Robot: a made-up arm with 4 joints. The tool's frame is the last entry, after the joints.
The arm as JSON. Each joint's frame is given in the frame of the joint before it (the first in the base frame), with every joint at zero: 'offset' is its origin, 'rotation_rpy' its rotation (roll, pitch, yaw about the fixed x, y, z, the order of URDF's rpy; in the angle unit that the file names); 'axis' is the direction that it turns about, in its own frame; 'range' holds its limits. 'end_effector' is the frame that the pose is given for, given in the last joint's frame.
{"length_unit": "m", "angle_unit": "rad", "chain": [
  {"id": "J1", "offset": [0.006, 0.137, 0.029], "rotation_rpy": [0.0, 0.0, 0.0], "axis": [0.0, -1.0, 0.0], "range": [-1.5, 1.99]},
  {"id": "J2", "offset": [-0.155, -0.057, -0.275], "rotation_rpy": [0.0, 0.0, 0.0], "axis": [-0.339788, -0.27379, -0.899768], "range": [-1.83, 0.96]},
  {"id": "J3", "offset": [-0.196, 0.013, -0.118], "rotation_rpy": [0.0, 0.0, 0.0], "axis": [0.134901, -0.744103, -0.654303], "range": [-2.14, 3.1]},
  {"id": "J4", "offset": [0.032, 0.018, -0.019], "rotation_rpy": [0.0, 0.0, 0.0], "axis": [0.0, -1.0, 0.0], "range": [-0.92, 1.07]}
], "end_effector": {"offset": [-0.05, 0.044, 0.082], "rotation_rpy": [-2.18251, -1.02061, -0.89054]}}
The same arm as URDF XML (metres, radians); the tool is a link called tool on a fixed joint. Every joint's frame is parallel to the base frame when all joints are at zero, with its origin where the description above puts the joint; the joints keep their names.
<robot name="arm">
  <link name="base_link"/>
  <link name="link1"/>
  <link name="link2"/>
  <link name="link3"/>
  <link name="link4"/>
  <link name="tool"/>
  <joint name="J1" type="revolute">
    <parent link="base_link"/>
    <child link="link1"/>
    <origin xyz="0.0060 0.1370 0.0290" rpy="0.0000 0.0000 0.0000"/>
    <axis xyz="0 -1 0"/>
    <limit lower="-1.5000" upper="1.9900"/>
  </joint>
  <joint name="J2" type="revolute">
    <parent link="link1"/>
    <child link="link2"/>
    <origin xyz="-0.1550 -0.0570 -0.2750" rpy="0.0000 0.0000 0.0000"/>
    <axis xyz="-0.339788 -0.27379 -0.899768"/>
    <limit lower="-1.8300" upper="0.9600"/>
  </joint>
  <joint name="J3" type="revolute">
    <parent link="link2"/>
    <child link="link3"/>
    <origin xyz="-0.1960 0.0130 -0.1180" rpy="0.0000 0.0000 0.0000"/>
    <axis xyz="0.134901 -0.744103 -0.654303"/>
    <limit lower="-2.1400" upper="3.1000"/>
  </joint>
  <joint name="J4" type="revolute">
    <parent link="link3"/>
    <child link="link4"/>
    <origin xyz="0.0320 0.0180 -0.0190" rpy="0.0000 0.0000 0.0000"/>
    <axis xyz="0 -1 0"/>
    <limit lower="-0.9200" upper="1.0700"/>
  </joint>
  <joint name="tool_joint" type="fixed">
    <parent link="link4"/>
    <child link="tool"/>
    <origin xyz="-0.0500 0.0440 0.0820" rpy="-2.1825 -1.0206 -0.8905"/>
  </joint>
</robot>

